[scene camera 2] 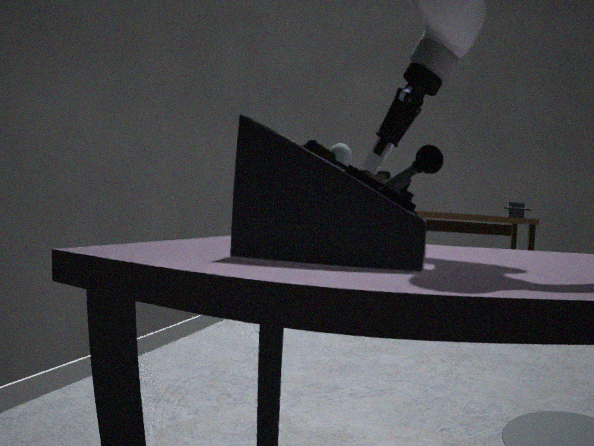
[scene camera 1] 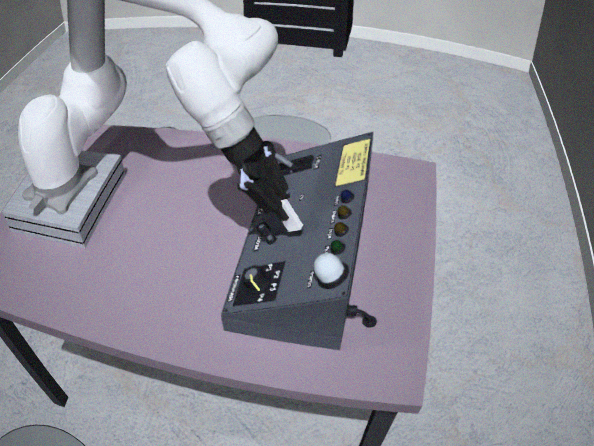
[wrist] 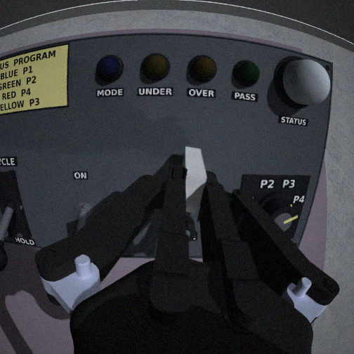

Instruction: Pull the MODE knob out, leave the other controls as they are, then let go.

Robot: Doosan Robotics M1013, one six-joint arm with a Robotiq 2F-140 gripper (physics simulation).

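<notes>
The MODE knob is a small black knob on the lower part of the sloped dark panel. In the wrist view the fingers hide most of it. My gripper is shut and empty, its pale fingertips together. In scene camera 1 the tips stand over the panel, beside the knob and toward the lamp row. Whether they touch the panel I cannot tell. How far the knob stands out is also unclear.
The PROGRAM dial has a yellow pointer. A toggle is left of the fingers in the wrist view. A ball-topped lever stands up near the gripper. The white STATUS dome and blue MODE lamp are farther up the panel.
</notes>
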